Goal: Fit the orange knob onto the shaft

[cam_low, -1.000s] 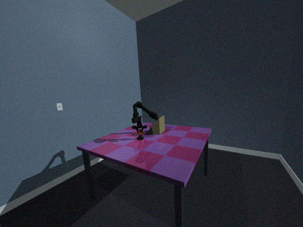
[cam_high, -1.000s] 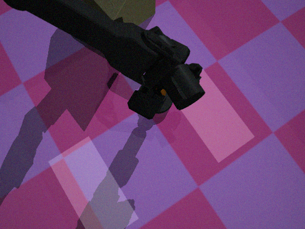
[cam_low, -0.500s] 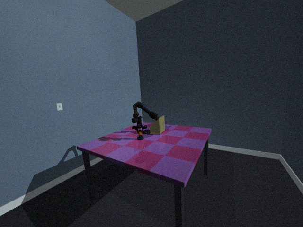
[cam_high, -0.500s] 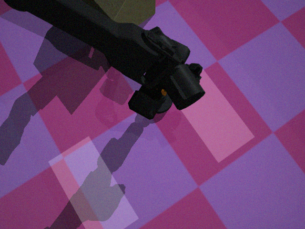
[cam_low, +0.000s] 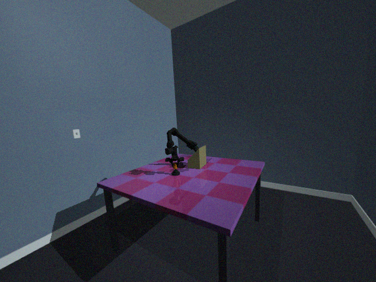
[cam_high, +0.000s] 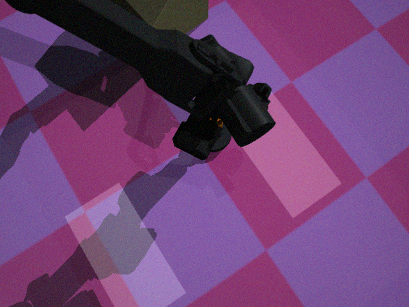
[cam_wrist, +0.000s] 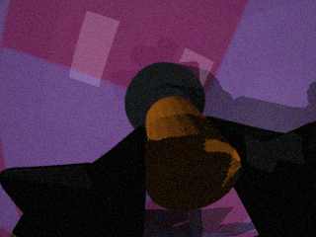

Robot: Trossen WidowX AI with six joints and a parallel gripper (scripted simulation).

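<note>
Right now the orange knob is 20 mm above my gripper tip. Round my gripper tip: dark round pedestal (40 mm below).
</note>
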